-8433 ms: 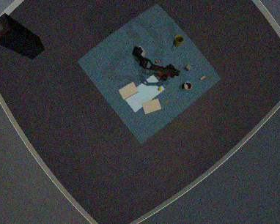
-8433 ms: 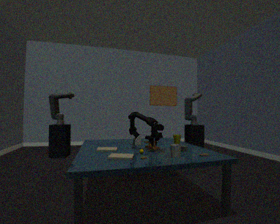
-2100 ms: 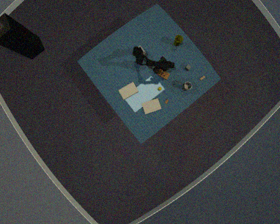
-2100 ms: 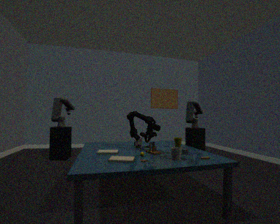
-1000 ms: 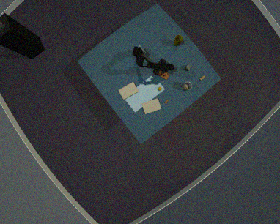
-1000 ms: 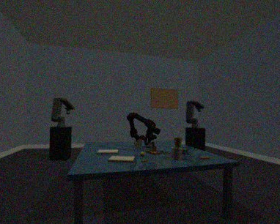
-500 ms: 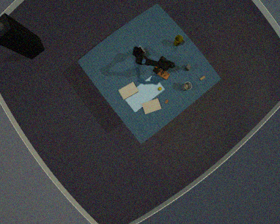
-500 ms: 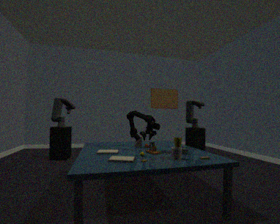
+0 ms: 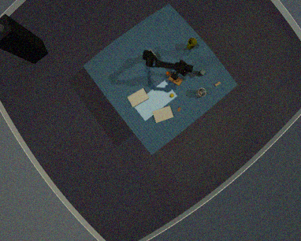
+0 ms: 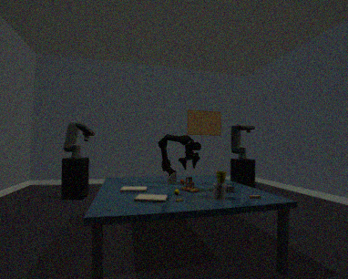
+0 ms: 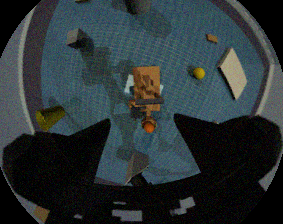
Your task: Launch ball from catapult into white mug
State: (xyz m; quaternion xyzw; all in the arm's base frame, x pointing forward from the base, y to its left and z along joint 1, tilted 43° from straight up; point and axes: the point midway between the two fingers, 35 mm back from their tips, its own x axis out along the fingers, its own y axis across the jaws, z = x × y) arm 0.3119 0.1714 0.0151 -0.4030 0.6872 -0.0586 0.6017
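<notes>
My gripper tip is 11 cm above the orange ball, 7 cm past it and 5 cm to the left of it. Also, from my gripper tip: orange catapult: 12 cm below, 1 cm to the right, 1 cm behind; then grey cube: 30 cm to the left, 15 cm below, 11 cm ahead; then yellow ball: 16 cm ahead, 15 cm below, 13 cm to the right.
</notes>
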